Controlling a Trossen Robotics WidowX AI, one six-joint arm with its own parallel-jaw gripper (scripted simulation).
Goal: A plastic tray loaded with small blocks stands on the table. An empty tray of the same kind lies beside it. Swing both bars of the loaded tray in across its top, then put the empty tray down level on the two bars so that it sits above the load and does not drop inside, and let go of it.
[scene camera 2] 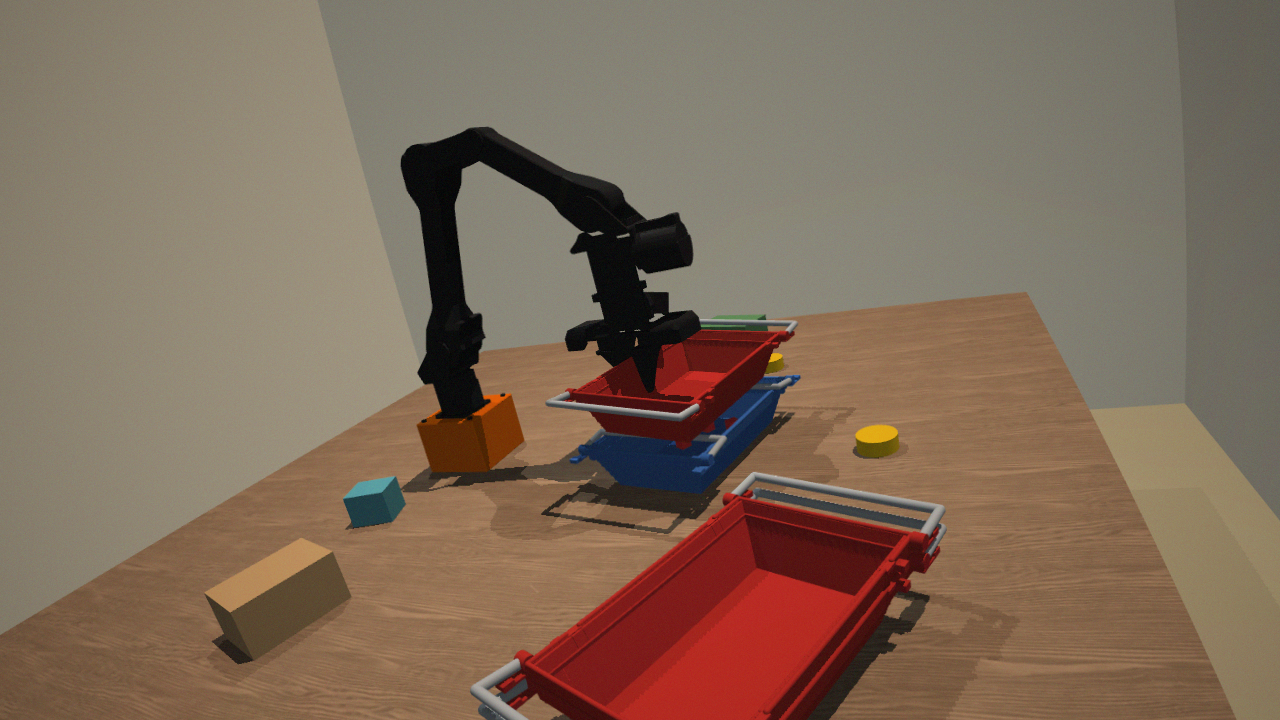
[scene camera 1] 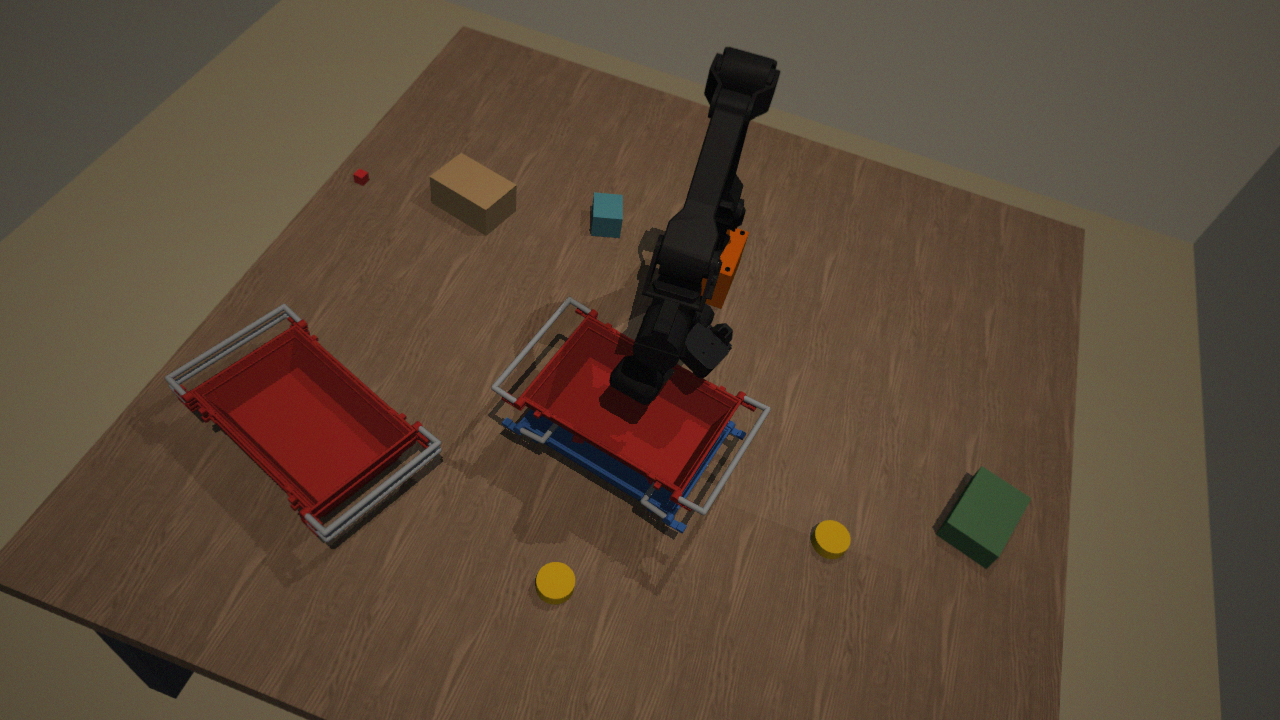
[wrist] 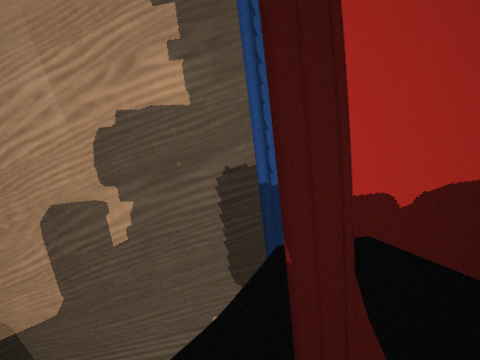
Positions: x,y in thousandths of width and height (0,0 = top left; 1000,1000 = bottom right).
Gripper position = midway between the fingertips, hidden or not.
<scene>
The gripper shows in scene camera 2 (504,544), in scene camera 1 (511,533) and in the wrist view (674,712). A red tray shows in scene camera 2 (545,528), in scene camera 1 (521,613) and in the wrist view (768,310).
</scene>
